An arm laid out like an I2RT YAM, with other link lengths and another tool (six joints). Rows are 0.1 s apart.
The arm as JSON. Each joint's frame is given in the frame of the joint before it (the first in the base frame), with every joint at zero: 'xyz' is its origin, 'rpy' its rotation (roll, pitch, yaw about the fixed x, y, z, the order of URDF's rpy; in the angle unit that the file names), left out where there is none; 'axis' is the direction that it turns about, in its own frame. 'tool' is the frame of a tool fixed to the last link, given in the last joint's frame.
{
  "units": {
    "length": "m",
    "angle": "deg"
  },
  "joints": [
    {
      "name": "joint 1",
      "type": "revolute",
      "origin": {
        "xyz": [
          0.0,
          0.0,
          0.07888
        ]
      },
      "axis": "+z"
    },
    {
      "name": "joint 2",
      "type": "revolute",
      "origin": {
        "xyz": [
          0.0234,
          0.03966,
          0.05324
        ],
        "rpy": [
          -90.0,
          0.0,
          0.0
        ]
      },
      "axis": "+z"
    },
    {
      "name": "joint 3",
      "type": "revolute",
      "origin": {
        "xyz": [
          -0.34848,
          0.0,
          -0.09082
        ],
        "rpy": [
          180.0,
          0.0,
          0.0
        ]
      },
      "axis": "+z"
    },
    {
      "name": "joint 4",
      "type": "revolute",
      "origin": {
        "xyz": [
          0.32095,
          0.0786,
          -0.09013
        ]
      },
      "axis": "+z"
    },
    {
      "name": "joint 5",
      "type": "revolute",
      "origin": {
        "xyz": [
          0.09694,
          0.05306,
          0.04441
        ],
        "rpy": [
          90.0,
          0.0,
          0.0
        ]
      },
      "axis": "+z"
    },
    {
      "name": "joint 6",
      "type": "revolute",
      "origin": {
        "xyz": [
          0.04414,
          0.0,
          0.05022
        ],
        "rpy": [
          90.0,
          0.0,
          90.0
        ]
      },
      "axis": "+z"
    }
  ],
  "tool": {
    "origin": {
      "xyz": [
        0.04,
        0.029,
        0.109
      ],
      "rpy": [
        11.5,
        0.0,
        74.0
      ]
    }
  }
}
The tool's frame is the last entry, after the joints.
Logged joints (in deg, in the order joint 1, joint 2, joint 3, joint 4, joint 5, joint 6), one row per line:
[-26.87 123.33 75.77 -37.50 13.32 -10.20]
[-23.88 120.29 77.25 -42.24 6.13 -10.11]
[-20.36 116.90 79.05 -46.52 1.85 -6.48]
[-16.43 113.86 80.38 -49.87 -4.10 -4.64]
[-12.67 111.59 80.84 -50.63 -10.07 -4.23]
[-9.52 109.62 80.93 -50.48 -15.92 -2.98]
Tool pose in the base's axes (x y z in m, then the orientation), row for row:
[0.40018 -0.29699 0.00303 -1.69 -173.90 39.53]
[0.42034 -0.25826 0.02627 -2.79 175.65 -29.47]
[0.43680 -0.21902 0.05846 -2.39 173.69 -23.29]
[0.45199 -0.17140 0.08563 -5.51 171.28 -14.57]
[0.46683 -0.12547 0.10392 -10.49 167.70 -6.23]
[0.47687 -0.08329 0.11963 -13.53 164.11 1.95]
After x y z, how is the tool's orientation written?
As a rotation vector, in degrees.
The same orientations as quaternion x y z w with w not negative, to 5 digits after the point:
[-0.00948 -0.97498 0.22163 0.01445]
[-0.01566 0.98596 -0.16542 0.01635]
[-0.01363 0.99019 -0.13277 0.04135]
[-0.03196 0.99346 -0.08451 0.06987]
[-0.06205 0.99203 -0.03685 0.10329]
[-0.08143 0.98765 0.01174 0.13331]

